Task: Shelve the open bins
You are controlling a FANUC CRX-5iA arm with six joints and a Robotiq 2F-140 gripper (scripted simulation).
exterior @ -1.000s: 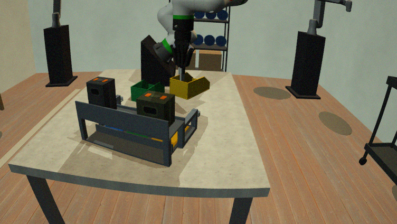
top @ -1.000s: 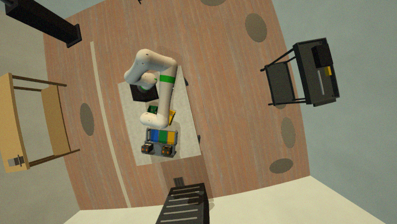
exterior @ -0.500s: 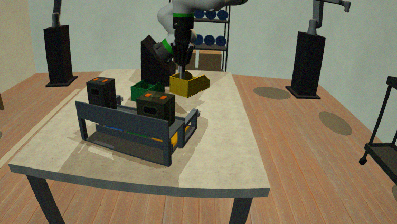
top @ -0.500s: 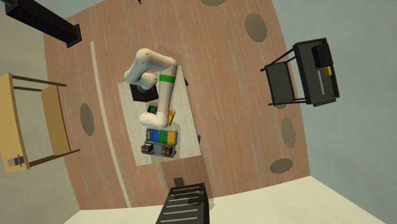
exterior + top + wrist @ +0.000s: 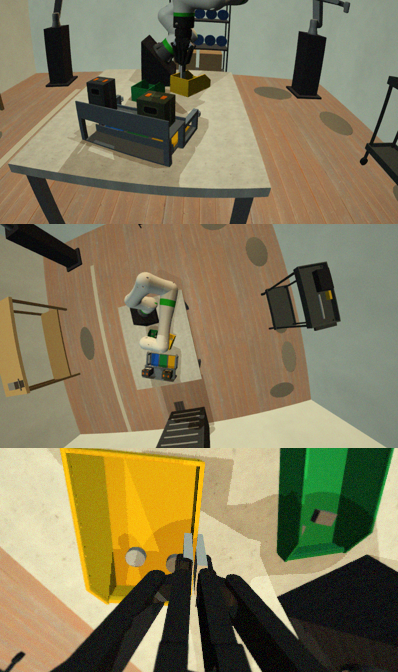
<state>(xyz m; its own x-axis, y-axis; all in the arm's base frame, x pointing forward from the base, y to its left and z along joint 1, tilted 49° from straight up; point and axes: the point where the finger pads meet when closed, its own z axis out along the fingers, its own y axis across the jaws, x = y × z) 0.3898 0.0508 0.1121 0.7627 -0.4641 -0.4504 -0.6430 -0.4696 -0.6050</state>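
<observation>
Now: hand 4 cm to the right of the yellow bin, 4 cm above it and 3 cm short of it. Also, from my hand: green bin: 17 cm to the right, 12 cm below, 9 cm behind.
</observation>
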